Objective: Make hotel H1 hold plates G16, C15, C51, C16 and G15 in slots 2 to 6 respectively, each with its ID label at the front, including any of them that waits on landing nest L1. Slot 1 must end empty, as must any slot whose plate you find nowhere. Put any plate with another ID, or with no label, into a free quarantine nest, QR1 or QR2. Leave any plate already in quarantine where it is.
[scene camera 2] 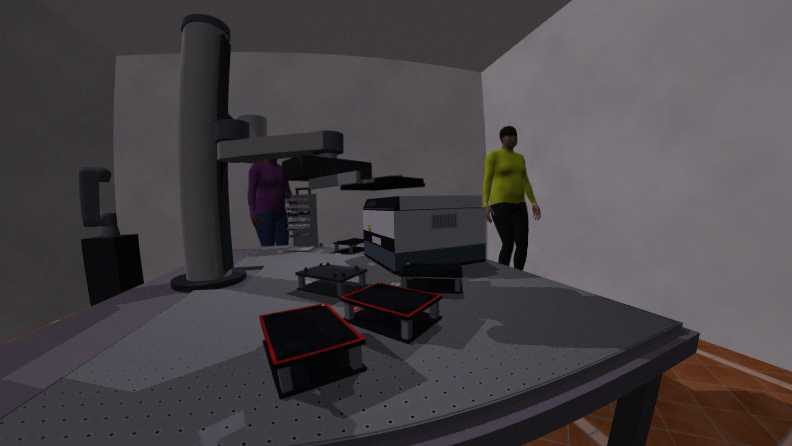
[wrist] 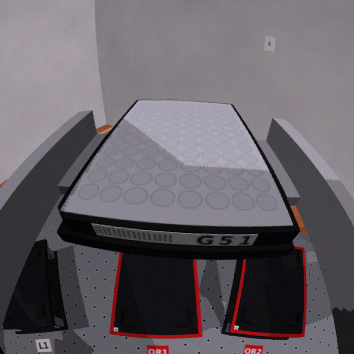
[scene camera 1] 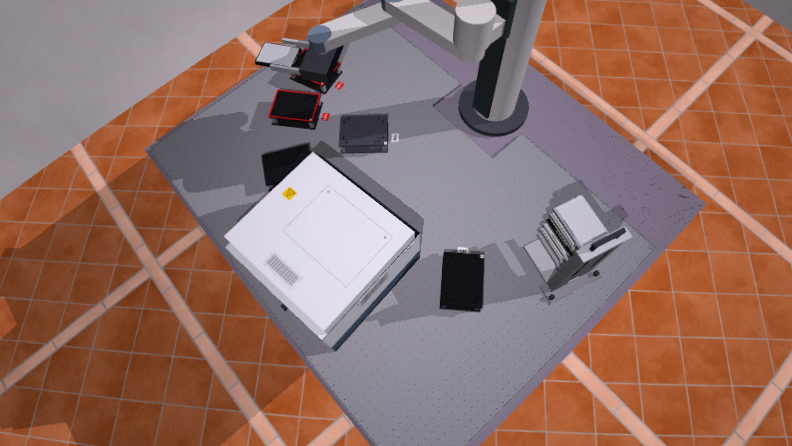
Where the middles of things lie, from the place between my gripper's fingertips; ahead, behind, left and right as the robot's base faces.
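The plate G51 (scene camera 1: 270,53) has my hand 1 cm above it, and going by their middles, it is the nearest to my hand of the things named here. The red-rimmed nest QR2 (scene camera 2: 308,330) sits 23 cm below my hand, 7 cm to the right of it and 14 cm behind it. As for the red-rimmed nest QR1 (scene camera 2: 389,297), I find it 2 cm ahead of my hand, 2 cm to the left of it and 23 cm below it. The landing nest L1 (scene camera 1: 283,162) is 20 cm to the left of my hand, 18 cm ahead of it and 23 cm below it; measured to their middles, it is the farthest from my hand of the things named here.
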